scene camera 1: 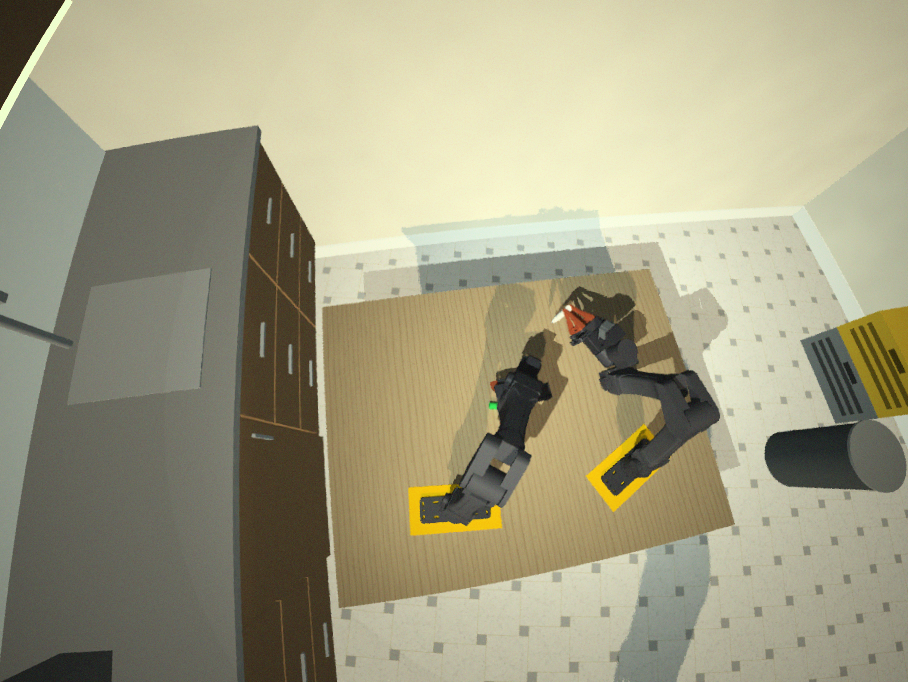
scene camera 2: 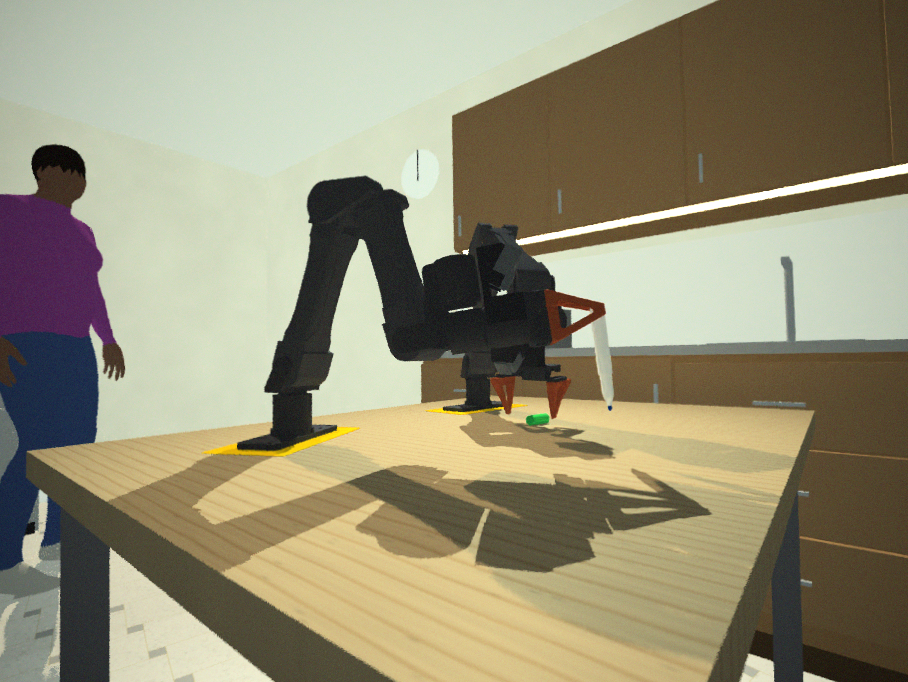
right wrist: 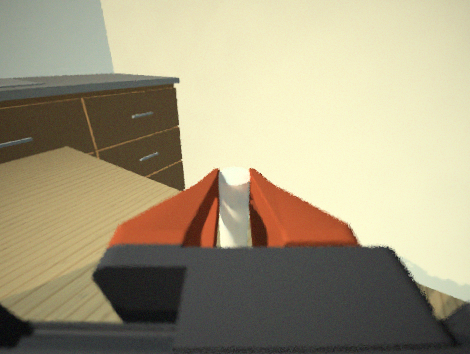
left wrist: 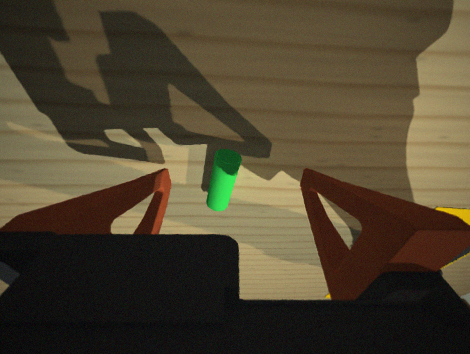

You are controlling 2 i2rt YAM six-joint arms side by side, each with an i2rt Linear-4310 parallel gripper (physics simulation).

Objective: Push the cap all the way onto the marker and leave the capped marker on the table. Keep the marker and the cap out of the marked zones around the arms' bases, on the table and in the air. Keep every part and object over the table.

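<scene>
The left gripper appears at point(scene camera 2: 530, 416) and again at point(left wrist: 235, 176). The right gripper can be found at point(scene camera 2: 603, 309), point(scene camera 1: 565, 306) and point(right wrist: 234, 177). A white marker is visible at point(scene camera 2: 599, 329) and at point(right wrist: 234, 182), while in the left wrist view the marker is out of frame. A green cap shows at point(left wrist: 226, 164); in the right wrist view the cap is out of frame.
</scene>
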